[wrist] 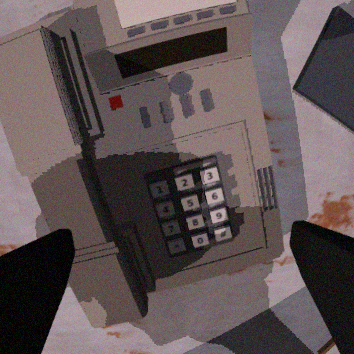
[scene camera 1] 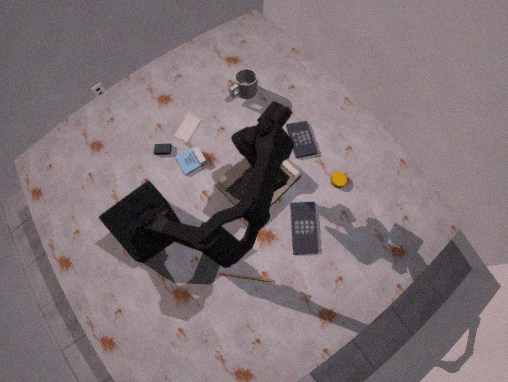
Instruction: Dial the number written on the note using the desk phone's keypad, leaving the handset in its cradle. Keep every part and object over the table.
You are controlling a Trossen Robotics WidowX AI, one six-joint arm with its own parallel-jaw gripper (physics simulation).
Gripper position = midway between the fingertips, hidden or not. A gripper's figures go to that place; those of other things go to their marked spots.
Scene:
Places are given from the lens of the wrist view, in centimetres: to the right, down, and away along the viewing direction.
my gripper [wrist: 182,238]: 0, 2, 10
beige desk phone [wrist: 159,90]: -1, -6, 18

